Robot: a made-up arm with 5 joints.
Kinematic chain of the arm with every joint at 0, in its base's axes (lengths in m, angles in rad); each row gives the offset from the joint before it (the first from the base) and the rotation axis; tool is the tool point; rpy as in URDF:
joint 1: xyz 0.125 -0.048 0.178 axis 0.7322 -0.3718 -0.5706
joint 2: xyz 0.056 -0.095 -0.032 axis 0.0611 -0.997 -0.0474
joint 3: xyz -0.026 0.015 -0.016 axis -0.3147 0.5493 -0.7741
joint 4: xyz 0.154 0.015 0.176 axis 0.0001 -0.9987 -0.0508
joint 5: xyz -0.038 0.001 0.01 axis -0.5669 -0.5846 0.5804
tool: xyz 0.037 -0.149 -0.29 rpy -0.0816 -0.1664 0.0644
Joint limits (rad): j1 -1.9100..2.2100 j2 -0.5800..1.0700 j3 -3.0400..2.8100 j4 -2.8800..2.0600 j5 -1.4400..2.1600
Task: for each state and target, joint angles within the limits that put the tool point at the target. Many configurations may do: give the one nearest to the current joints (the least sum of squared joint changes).
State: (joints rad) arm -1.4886 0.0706 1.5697 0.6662 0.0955
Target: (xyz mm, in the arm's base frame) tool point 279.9 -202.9 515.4
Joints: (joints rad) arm -1.3112 0.0208 2.1308 0.6274 0.0948
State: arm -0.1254 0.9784 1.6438 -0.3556 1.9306
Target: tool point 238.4 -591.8 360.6
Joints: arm 0.0713 1.0700 1.7096 0.1781 2.0059
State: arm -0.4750 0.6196 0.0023 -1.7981 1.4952
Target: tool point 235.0 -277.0 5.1
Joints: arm 0.0846 0.1682 0.6383 -1.6687 1.4621
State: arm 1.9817 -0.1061 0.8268 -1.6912 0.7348
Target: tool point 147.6 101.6 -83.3
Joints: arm 2.1503 -0.1852 1.1656 -1.2409 0.9923
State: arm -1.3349 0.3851 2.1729 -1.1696 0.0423
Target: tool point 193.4 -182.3 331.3
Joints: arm -1.5471 0.6728 1.7122 -0.8399 0.3852
